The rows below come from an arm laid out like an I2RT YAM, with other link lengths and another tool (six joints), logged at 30 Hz.
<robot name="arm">
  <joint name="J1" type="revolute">
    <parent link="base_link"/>
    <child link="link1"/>
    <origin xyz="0 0 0.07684" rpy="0 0 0"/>
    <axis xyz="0 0 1"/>
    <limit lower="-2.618" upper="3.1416"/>
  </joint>
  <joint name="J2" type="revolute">
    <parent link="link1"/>
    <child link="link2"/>
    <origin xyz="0.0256 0.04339 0.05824" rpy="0 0 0"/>
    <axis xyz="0 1 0"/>
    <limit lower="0" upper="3.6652"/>
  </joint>
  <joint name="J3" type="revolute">
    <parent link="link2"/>
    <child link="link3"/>
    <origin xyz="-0.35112 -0.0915 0" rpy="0 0 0"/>
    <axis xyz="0 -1 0"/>
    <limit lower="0" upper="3.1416"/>
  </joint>
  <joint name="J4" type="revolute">
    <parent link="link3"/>
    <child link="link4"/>
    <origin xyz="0.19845 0.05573 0.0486" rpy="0 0 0"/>
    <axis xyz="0 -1 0"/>
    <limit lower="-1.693" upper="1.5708"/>
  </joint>
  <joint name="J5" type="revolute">
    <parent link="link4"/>
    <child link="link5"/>
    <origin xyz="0.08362 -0.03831 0.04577" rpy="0 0 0"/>
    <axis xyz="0 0 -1"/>
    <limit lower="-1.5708" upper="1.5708"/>
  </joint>
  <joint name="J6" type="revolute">
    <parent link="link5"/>
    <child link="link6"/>
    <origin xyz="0.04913 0 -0.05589" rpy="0 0 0"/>
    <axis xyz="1 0 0"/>
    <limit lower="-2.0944" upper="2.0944"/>
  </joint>
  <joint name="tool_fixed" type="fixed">
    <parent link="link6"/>
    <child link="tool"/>
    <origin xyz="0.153 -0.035 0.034" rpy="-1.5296 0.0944 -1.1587"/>
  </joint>
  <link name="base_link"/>
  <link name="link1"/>
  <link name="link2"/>
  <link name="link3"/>
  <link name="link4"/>
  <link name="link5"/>
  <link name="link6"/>
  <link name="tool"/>
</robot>
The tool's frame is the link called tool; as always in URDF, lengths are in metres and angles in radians.
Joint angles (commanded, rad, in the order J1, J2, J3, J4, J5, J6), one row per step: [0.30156 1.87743 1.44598 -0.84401 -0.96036 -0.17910]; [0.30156 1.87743 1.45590 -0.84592 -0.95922 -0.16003]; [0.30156 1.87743 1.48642 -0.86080 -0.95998 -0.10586]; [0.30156 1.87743 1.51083 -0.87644 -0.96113 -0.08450]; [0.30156 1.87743 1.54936 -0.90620 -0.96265 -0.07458]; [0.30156 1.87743 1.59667 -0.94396 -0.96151 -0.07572]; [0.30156 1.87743 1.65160 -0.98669 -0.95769 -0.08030]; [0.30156 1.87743 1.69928 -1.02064 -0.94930 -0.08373]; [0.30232 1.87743 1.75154 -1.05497 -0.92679 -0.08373]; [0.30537 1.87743 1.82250 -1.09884 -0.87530 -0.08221]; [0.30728 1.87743 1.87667 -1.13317 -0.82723 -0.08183]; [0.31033 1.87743 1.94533 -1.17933 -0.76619 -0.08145]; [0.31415 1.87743 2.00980 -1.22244 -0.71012 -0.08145]
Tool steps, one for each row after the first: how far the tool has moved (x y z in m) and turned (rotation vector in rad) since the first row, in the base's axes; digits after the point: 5 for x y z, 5 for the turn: [0.00182 -0.00005 0.00183 -0.00022 0.00790 -0.01079]; [0.00516 -0.00015 0.00746 0.00098 0.03838 -0.04014]; [0.00716 0.00017 0.01258 0.00316 0.04824 -0.05134]; [0.00941 0.00088 0.02110 0.00659 0.04869 -0.05613]; [0.01198 0.00153 0.03159 0.00876 0.03835 -0.05582]; [0.01489 0.00197 0.04372 0.00964 0.02181 -0.05458]; [0.01800 0.00175 0.05390 0.00690 0.00340 -0.05567]; [0.02252 0.00009 0.06349 -0.00705 -0.02036 -0.06322]; [0.03000 -0.00429 0.07436 -0.04309 -0.06023 -0.08100]; [0.03603 -0.00941 0.08190 -0.07806 -0.09308 -0.09884]; [0.04239 -0.01645 0.09163 -0.12281 -0.13226 -0.12185]; [0.04740 -0.02305 0.10140 -0.16305 -0.16910 -0.14293]
